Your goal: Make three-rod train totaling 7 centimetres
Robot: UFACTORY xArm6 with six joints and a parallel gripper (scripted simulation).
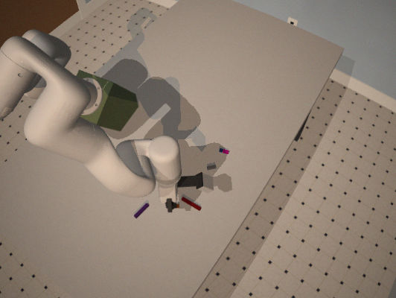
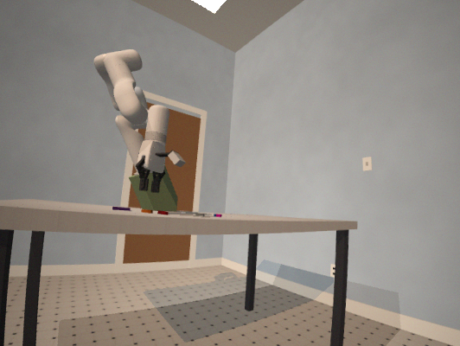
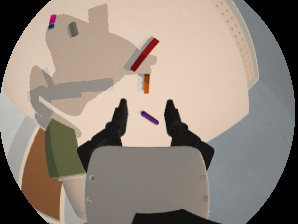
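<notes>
Now: hand 8 cm above the orange rod. Round my hand: red rod 8 cm below, 4 cm to the left, 4 cm ahead; purple rod 8 cm to the right, 8 cm below, 7 cm behind; grey rod 19 cm to the left, 8 cm below, 1 cm ahead.
</notes>
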